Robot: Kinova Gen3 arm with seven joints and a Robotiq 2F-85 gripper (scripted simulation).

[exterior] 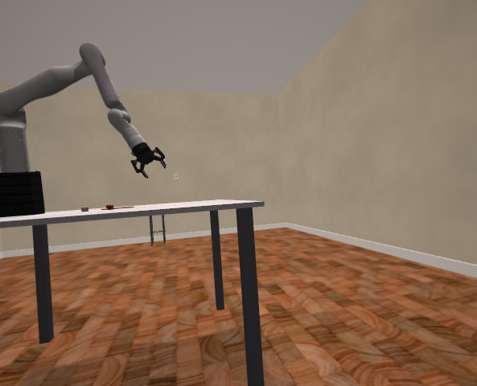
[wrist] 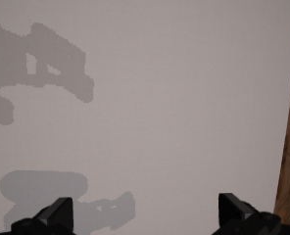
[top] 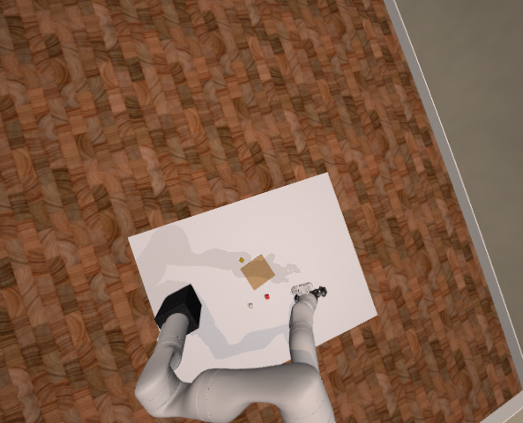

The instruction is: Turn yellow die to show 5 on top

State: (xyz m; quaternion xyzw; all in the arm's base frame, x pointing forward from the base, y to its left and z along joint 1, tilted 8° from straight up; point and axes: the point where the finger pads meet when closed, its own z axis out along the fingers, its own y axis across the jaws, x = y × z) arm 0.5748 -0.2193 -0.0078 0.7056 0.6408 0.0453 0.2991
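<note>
My hand is 200 mm past the red die, 150 mm above it and 30 mm to the right of it. Also, from my hand: white die 300 mm behind, 150 mm below, 40 mm to the left; yellow die 280 mm to the left, 220 mm behind, 150 mm below; tan mat 180 mm behind, 170 mm to the left, 160 mm below.
</note>
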